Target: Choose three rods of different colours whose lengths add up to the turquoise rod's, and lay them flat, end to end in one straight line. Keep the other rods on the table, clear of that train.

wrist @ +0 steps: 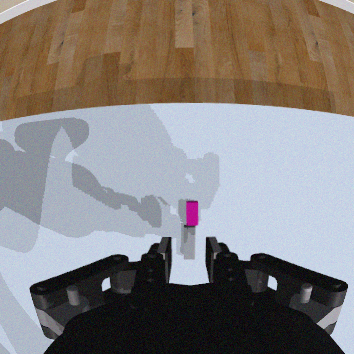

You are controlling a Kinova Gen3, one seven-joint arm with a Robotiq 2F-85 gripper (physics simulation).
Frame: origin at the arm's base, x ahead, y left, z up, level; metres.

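Seen in the pictures: gripper, fingertip midpoint: [188, 248].
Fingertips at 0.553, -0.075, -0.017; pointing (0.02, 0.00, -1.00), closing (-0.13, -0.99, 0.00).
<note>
A point is followed by its place in that frame, as x, y, z.
A short magenta rod [192, 213] @(0.574, -0.081, -0.047) shows in the wrist view, a little below the middle, lying on the pale table [290, 165] @(0.603, -0.181, -0.057) with its length pointing towards my gripper. My gripper [188, 248] @(0.553, -0.075, -0.017) is partly open, with nothing held between its fingers. The magenta rod is just beyond the fingertips, in line with the gap between them. A narrow grey strip shows through that gap, just below the rod; I cannot tell whether it is a shadow or a surface. The turquoise rod does not show in this view.
The table's far edge curves across the upper part of the view, with brown wooden floor [150, 65] beyond it. Grey shadows of the arm and gripper fall on the table at the left and around the magenta rod.
</note>
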